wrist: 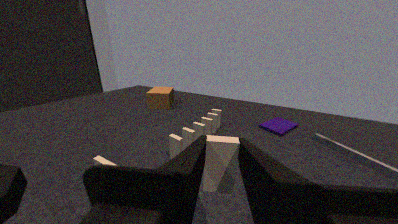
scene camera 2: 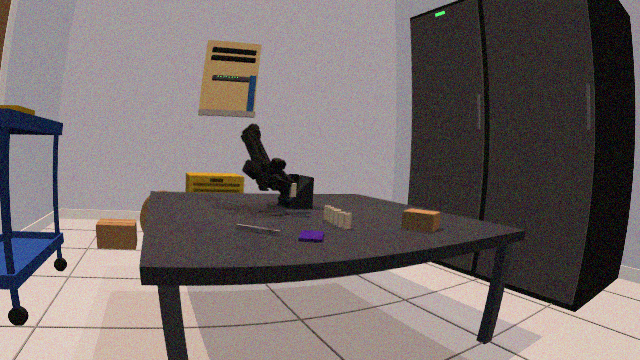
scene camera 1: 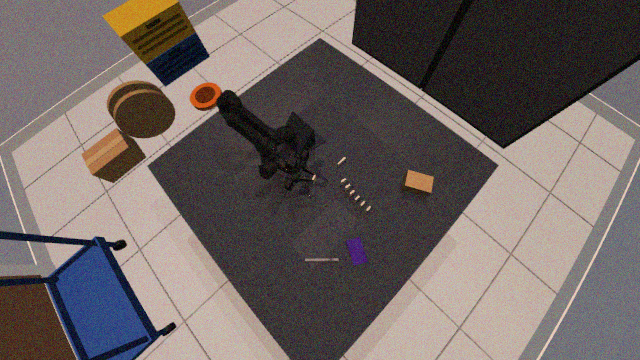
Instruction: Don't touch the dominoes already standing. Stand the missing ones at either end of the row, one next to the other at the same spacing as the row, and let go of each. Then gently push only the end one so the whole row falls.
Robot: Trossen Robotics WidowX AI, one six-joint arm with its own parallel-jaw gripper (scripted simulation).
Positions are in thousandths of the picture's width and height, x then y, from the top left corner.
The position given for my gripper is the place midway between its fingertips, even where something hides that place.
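In scene camera 2 I see a tan block (scene camera 2: 649,610), together with my gripper (scene camera 2: 460,512). Scene camera 1 gives me the gripper (scene camera 1: 491,496) as well, and the wrist view shows my gripper (wrist: 557,632) too.
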